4 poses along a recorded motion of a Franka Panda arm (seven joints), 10 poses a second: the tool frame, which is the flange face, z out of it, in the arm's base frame.
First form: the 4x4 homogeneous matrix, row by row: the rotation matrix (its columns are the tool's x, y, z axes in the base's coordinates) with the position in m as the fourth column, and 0 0 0 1 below. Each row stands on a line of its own.
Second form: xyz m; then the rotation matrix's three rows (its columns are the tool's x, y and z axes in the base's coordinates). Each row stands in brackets. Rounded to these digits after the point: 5 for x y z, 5 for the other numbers.
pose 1, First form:
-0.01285, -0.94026, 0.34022, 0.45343
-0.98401, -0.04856, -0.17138, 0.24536
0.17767, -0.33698, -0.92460, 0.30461
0, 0, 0, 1
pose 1, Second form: [0.45343, 0.24536, 0.30461], [[-0.01285, -0.94026, 0.34022], [-0.98401, -0.04856, -0.17138], [0.17767, -0.33698, -0.92460]]
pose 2, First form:
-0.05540, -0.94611, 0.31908, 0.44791
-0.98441, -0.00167, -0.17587, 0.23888
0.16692, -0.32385, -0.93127, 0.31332
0, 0, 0, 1
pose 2, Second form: [0.44791, 0.23888, 0.31332], [[-0.05540, -0.94611, 0.31908], [-0.98441, -0.00167, -0.17587], [0.16692, -0.32385, -0.93127]]
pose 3, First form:
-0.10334, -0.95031, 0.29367, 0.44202
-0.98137, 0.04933, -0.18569, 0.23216
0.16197, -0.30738, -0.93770, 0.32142
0, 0, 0, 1
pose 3, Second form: [0.44202, 0.23216, 0.32142], [[-0.10334, -0.95031, 0.29367], [-0.98137, 0.04933, -0.18569], [0.16197, -0.30738, -0.93770]]
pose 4, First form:
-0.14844, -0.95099, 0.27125, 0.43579
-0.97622, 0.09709, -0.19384, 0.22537
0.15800, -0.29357, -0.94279, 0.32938
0, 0, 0, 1
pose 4, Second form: [0.43579, 0.22537, 0.32938], [[-0.14844, -0.95099, 0.27125], [-0.97622, 0.09709, -0.19384], [0.15800, -0.29357, -0.94279]]
